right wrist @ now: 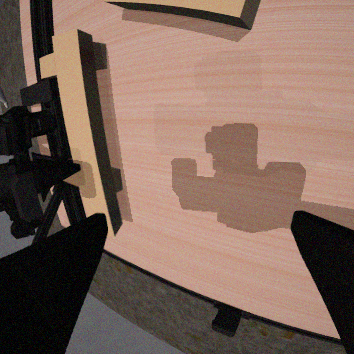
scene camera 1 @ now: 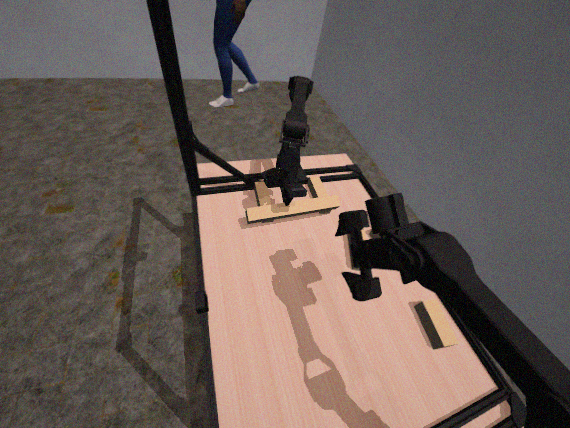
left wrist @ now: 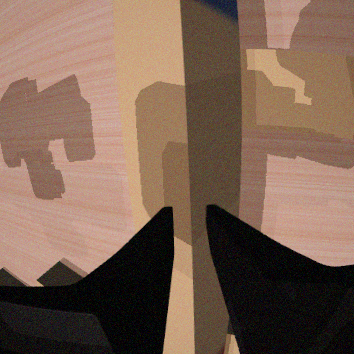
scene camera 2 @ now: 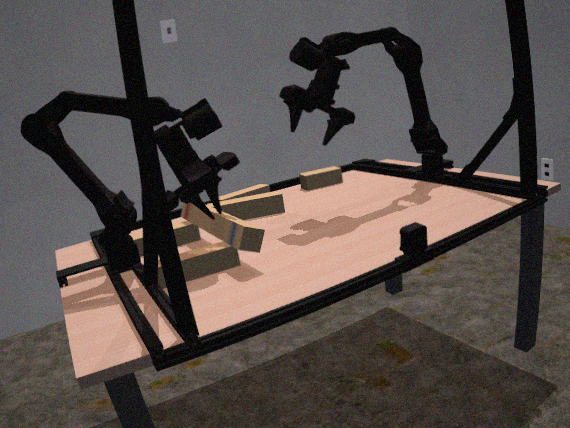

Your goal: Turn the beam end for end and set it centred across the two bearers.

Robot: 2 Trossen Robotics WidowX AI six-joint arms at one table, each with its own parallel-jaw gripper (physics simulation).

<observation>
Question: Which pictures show the pale beam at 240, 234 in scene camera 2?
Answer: The right wrist view, scene camera 1, the left wrist view and scene camera 2: all of them.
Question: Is my right gripper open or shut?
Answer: Open.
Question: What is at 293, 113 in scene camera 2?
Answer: My right gripper.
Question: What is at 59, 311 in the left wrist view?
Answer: My left gripper.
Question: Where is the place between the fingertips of my left gripper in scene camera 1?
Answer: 285, 204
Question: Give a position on a pale beam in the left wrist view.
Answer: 178, 77
</observation>
